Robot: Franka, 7 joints.
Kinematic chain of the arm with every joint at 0, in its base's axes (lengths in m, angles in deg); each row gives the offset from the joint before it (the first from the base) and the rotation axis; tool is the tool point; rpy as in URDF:
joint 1: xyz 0 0 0.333 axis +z
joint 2: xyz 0 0 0 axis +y
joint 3: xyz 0 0 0.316 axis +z
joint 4: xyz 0.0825 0 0 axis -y
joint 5: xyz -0.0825 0 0.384 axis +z
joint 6: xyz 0 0 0 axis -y
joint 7: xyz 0.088 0 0 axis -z
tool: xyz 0 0 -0.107 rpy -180 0 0
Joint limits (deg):
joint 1: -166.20..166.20
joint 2: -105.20..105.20
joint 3: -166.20..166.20
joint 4: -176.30..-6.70
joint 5: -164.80..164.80
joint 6: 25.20..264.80
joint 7: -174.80..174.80
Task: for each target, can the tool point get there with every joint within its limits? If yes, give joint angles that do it. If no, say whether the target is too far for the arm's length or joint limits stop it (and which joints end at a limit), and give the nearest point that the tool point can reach.
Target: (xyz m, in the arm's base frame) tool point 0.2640 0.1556 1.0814
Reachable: yes | joints -17.86 -20.69 28.12 -62.89 85.45 145.71 100.57
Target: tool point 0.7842 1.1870 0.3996
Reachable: no: too far | nearest point 0.4724 0.7150 0.3731 | short by 0.566 m
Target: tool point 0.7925 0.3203 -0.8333
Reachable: no: too far | nearest point 0.5064 0.2047 -0.2912 | short by 0.624 m
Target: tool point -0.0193 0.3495 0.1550
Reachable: yes | joints 25.52 17.66 63.47 -159.21 31.07 154.55 127.66
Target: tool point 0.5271 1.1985 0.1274
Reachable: no: too far | nearest point 0.3412 0.7758 0.1999 | short by 0.467 m
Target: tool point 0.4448 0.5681 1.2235
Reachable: no: too far | nearest point 0.3329 0.4252 0.9996 | short by 0.288 m
